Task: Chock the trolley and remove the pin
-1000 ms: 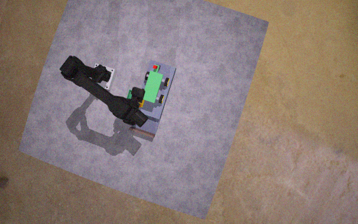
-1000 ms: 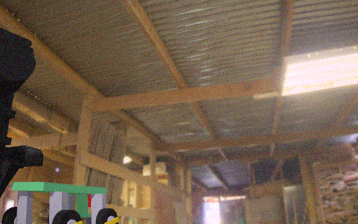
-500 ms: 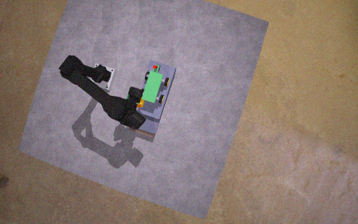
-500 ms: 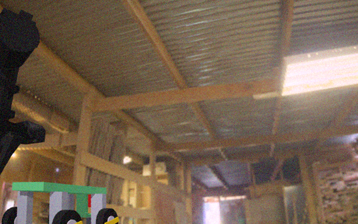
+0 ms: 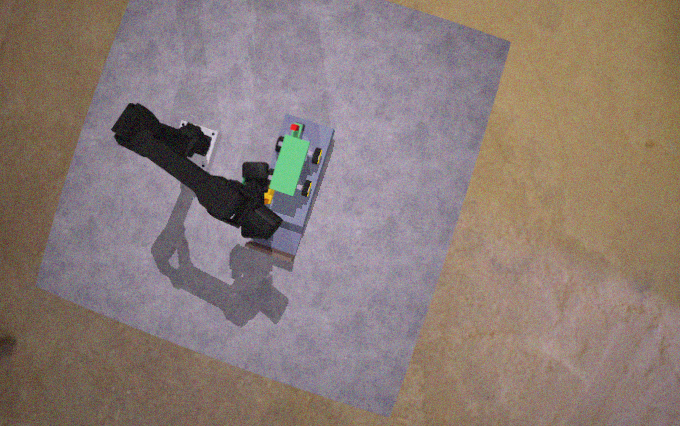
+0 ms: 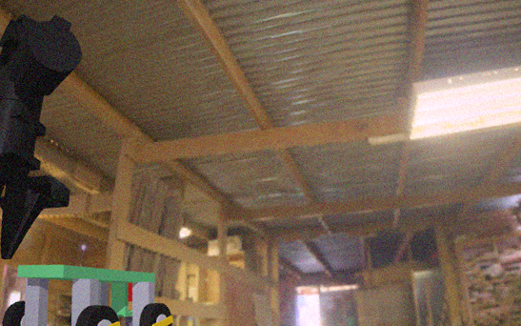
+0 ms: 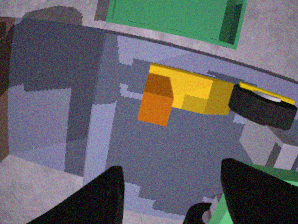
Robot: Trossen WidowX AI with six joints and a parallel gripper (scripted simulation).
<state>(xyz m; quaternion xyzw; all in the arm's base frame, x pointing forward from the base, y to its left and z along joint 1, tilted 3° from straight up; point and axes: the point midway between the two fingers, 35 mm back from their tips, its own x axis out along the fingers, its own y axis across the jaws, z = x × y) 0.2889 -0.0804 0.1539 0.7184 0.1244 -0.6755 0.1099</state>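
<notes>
The stop pin lies 22 cm to the left of my gripper tip and 2 cm below it. Also, from my gripper tip: trolley: 12 cm to the left, 4 cm below, 3 cm ahead; green tray: 16 cm below, 9 cm behind; yellow chock: 7 cm below, 2 cm to the left, 2 cm behind.
</notes>
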